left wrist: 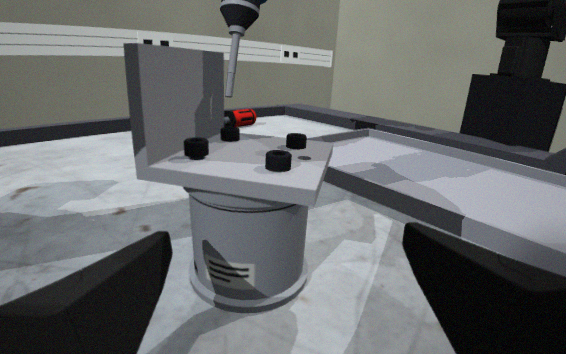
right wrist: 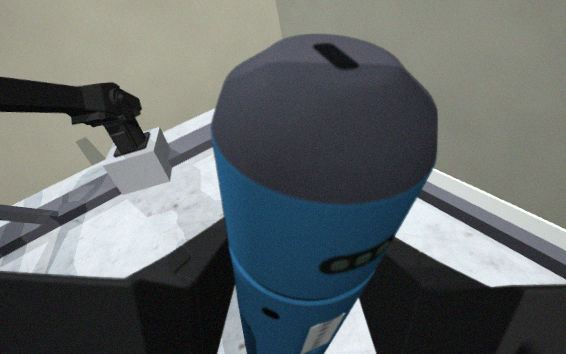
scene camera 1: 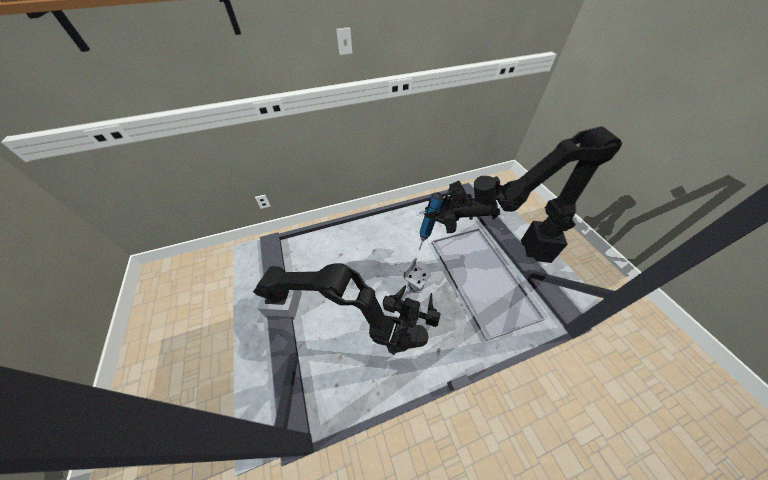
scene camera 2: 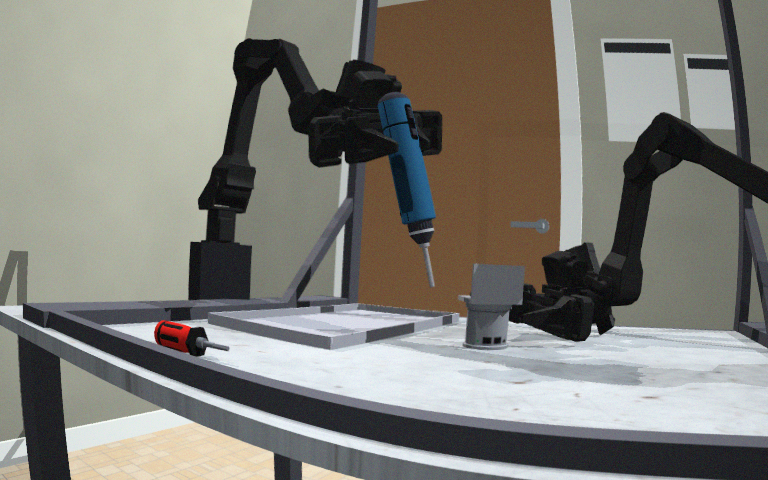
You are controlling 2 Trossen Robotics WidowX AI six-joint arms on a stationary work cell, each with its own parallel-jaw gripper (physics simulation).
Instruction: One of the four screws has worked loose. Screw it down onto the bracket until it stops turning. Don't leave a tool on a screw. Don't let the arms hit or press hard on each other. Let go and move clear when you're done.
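Places are measured from the left arm's base along level axes (x ahead, y left, z up), in millimetres.
Pixels of known places: left gripper, fingertip midpoint: [left wrist: 288, 239] [scene camera 1: 418, 289] [scene camera 2: 503, 312]; right gripper, fingertip midpoint: [scene camera 1: 425, 211] [scene camera 2: 413, 146]; left arm's base, link origin: [right wrist: 132, 144] [scene camera 1: 277, 294]; right arm's base, link origin: [scene camera 1: 549, 232].
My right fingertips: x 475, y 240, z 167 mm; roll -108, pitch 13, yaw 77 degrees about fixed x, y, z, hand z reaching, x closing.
Observation:
Ahead of a thing's pixels: the offset from my right fingertips to its top centre.
The grey L-shaped bracket [scene camera 2: 498, 284] [left wrist: 172, 100] sits on a round grey motor-like base @(139 mm right, 14 mm back, 178 mm down) [scene camera 2: 487, 328] [left wrist: 250, 235]. In the left wrist view it carries four black screws; the front-left screw @(144 mm right, 38 mm back, 169 mm down) [left wrist: 196, 148] stands proud, with a bit of shank under its head. The other heads, such as the front-right screw @(164 mm right, 9 mm back, 170 mm down) [left wrist: 278, 160], sit lower. My right gripper [scene camera 1: 434, 212] [scene camera 2: 403, 141] [right wrist: 294, 224] is shut on the blue electric screwdriver @(14 mm right, 13 mm ahead, 72 mm up) [scene camera 1: 428, 223] [scene camera 2: 408, 164] [right wrist: 320, 175], its bit pointing down, apart from the screws. My left gripper [scene camera 1: 416, 295] [left wrist: 288, 239] is open beside the base, touching nothing.
A red screwdriver @(239 mm left, 50 mm ahead, 213 mm down) [scene camera 2: 172, 335] [left wrist: 244, 117] lies on the table near its edge. A shallow grey tray @(95 mm right, 233 mm ahead, 226 mm down) [scene camera 1: 487, 277] [scene camera 2: 271, 333] [left wrist: 390, 192] lies beside the bracket's base. Dark frame rails run along the table edges, and the two grippers are apart.

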